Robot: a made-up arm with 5 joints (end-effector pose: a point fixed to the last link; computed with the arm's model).
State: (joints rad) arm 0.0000 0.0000 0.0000 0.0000 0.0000
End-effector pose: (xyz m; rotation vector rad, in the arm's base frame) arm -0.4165 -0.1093 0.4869 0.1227 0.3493 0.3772
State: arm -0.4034 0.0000 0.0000 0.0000 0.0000
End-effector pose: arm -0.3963 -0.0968 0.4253 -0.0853 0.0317 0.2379
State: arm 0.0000 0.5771 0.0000 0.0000 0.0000
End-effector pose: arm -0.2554 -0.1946 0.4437 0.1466 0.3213 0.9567
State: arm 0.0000 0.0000 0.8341 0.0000 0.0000
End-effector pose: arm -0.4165 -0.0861 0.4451 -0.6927 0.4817 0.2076
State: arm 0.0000 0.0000 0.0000 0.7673 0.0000
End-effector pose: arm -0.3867 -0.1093 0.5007 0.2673 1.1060 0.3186
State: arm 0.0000 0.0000 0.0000 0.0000 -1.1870
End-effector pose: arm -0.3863 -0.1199 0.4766 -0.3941 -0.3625 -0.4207
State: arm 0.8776 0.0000 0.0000 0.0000 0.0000
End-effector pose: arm -0.3792 -0.1711 0.6069 0.5868 1.0418 0.6592
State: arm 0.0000 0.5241 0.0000 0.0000 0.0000
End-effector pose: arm -0.2720 -0.1910 0.4478 0.1447 0.3248 0.9035
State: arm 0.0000 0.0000 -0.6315 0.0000 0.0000
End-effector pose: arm -0.4165 -0.1440 0.4988 0.7399 0.2199 0.4778
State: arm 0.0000 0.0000 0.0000 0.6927 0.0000
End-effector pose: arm -0.3900 -0.1093 0.5004 0.2535 1.0325 0.3261
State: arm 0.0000 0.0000 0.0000 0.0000 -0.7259
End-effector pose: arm -0.3979 -0.1124 0.4770 -0.1963 -0.0849 -0.1099
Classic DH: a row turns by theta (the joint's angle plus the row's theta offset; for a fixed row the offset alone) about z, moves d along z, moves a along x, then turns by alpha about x. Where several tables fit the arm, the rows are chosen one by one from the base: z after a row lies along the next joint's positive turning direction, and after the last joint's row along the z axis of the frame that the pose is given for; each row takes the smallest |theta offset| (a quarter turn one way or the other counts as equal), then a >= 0, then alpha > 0; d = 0 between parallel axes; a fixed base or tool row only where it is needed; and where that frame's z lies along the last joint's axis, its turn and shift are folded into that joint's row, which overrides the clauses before.
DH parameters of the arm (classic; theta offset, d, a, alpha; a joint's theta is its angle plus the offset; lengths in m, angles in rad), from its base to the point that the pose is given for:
base (fixed): -0.455 0.577 -0.1613 -1.2555
joint 1: 0.2498 0.0428 -0.0329 1.2172
joint 2: -1.1911 -0.1457 0.2732 1.8019
joint 3: -1.5097 0.1944 -0.0171 1.5708
joint 4: -0.961 -0.0082 -0.0383 0.8765
joint 5: -0.3522 0.0591 -0.015 0.7803
tool (fixed): 0.66 -0.037 0 0

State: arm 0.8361 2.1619 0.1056 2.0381 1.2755
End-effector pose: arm -0.1157 0.2794 0.3514 1.1328 -1.8860 -1.0463
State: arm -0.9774 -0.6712 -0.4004 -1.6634 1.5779
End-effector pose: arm -0.3183 0.0600 0.1943 -0.9815 -0.6884 0.3315
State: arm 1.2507 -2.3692 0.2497 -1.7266 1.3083
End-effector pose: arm -0.3688 0.4007 0.8113 -0.7912 1.7863 0.1514
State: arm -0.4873 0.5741 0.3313 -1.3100 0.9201
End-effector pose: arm -0.2346 -0.2388 0.3902 -0.8517 -0.4548 1.4503
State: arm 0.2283 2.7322 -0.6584 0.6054 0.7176
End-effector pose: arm 0.0750 0.3475 0.4037 0.4833 -0.8538 -1.8320
